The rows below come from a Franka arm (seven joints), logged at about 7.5 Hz.
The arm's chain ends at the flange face. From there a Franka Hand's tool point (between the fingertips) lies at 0.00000 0.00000 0.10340 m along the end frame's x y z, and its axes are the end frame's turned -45 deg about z.
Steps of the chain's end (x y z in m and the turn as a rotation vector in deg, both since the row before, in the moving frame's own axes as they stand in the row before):
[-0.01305 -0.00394 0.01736 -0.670 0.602 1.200]
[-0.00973 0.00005 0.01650 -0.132 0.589 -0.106]
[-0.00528 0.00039 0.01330 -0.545 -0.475 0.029]
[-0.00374 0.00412 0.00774 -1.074 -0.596 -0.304]
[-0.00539 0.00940 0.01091 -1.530 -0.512 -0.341]
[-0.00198 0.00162 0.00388 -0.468 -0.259 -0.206]
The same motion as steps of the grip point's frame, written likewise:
[-0.00655 -0.01039 0.01735 -0.899 -0.048 1.200]
[-0.00633 -0.00593 0.01649 -0.510 0.323 -0.106]
[-0.00531 -0.00337 0.01329 -0.049 -0.721 0.029]
[-0.00769 0.00088 0.00772 -0.338 -1.181 -0.304]
[-0.01306 0.00414 0.01087 -0.720 -1.444 -0.341]
[-0.00347 0.00001 0.00388 -0.148 -0.514 -0.206]

